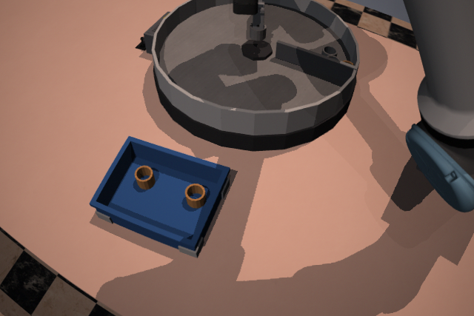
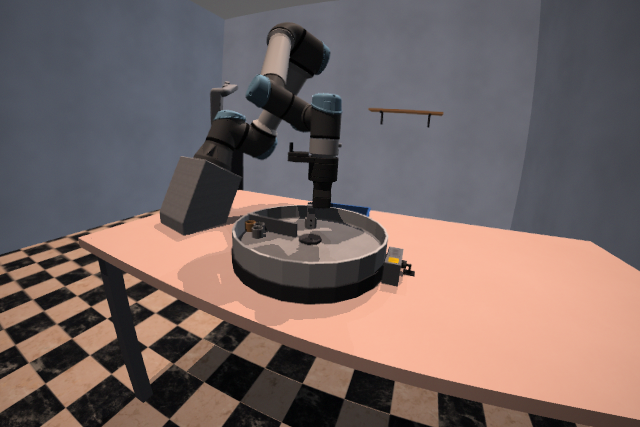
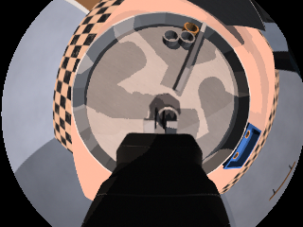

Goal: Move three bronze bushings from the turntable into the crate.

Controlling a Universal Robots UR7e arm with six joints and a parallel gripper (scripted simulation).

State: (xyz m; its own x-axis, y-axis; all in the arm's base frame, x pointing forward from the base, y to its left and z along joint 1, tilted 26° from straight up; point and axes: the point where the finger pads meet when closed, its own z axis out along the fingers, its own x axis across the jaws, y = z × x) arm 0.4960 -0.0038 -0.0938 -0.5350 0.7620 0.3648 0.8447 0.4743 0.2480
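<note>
Right now the grey turntable is 60 mm below my hand, 10 mm to the left of it and 10 mm behind it. From my hand the other things lie so: blue crate 370 mm to the left, 90 mm below, 60 mm behind.
</note>
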